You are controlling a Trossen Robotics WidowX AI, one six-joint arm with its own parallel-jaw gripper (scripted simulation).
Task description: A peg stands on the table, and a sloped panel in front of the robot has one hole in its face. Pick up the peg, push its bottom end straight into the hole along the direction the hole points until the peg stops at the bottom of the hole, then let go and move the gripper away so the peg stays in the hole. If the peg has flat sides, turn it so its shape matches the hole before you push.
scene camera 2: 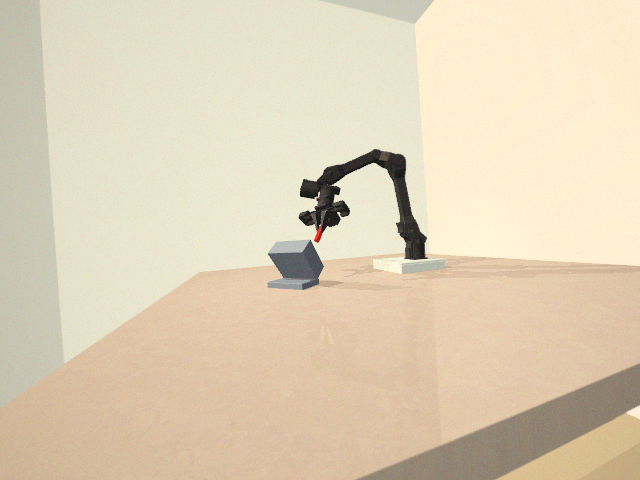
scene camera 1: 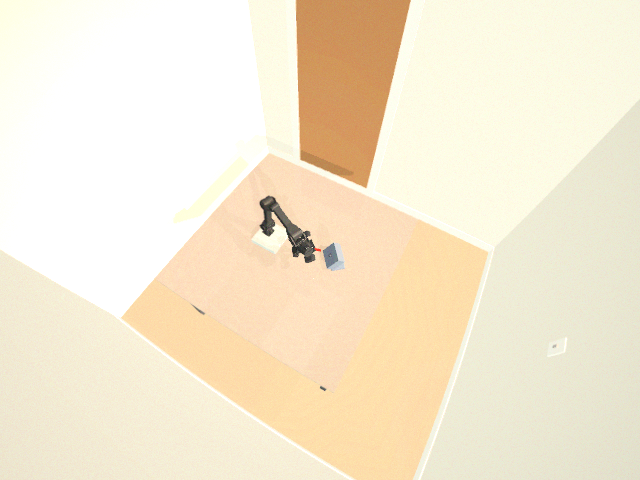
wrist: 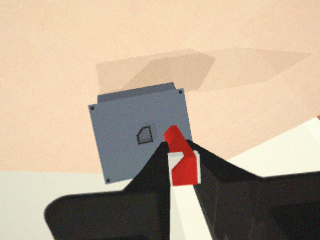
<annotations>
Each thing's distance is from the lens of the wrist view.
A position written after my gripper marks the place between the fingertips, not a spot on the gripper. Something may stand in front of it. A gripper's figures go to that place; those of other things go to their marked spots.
my gripper (wrist: 175,146): 0.12 m
red peg (wrist: 184,164): 0.08 m
sloped panel (wrist: 115,124): 0.23 m
The marked spots on the red peg and the sloped panel are 0.16 m apart.
</annotations>
